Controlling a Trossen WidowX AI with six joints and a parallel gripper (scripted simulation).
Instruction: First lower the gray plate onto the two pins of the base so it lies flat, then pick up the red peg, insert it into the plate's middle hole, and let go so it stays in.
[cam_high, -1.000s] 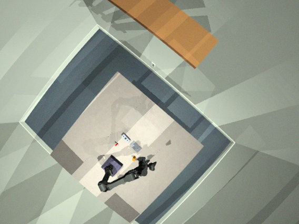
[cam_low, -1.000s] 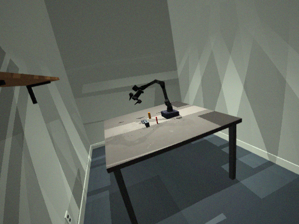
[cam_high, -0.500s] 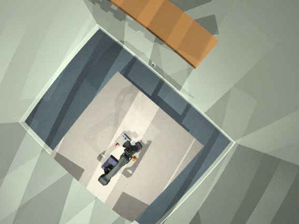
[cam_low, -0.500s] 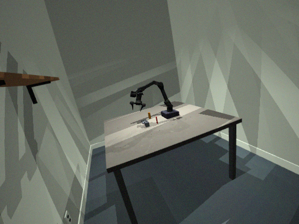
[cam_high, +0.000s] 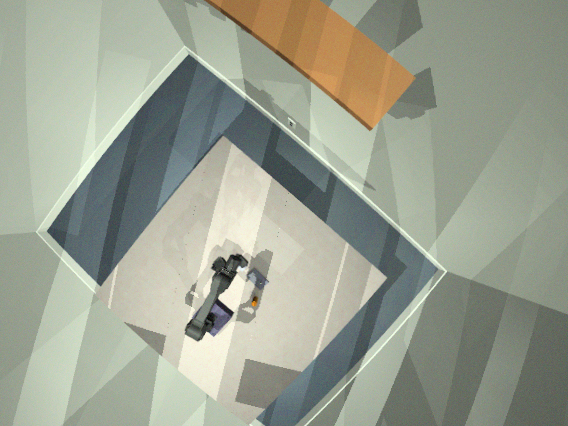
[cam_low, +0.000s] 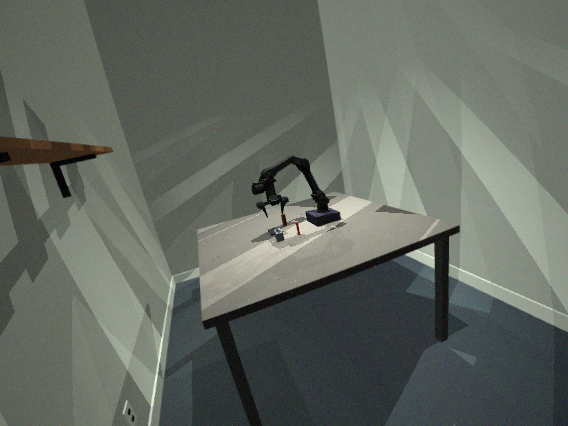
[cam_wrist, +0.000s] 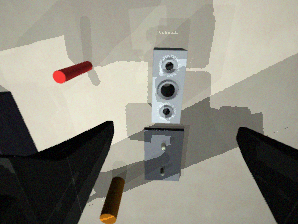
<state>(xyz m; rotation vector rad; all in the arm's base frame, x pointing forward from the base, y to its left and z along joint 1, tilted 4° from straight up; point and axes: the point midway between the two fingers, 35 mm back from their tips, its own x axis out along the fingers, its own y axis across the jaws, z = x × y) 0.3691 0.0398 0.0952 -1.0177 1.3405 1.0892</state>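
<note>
My gripper tip is now 110 mm above the gray plate. Also, from my gripper tip: red peg (110 mm below, 110 mm behind, 40 mm to the left); then orange object (200 mm to the right, 140 mm behind, 110 mm below).
</note>
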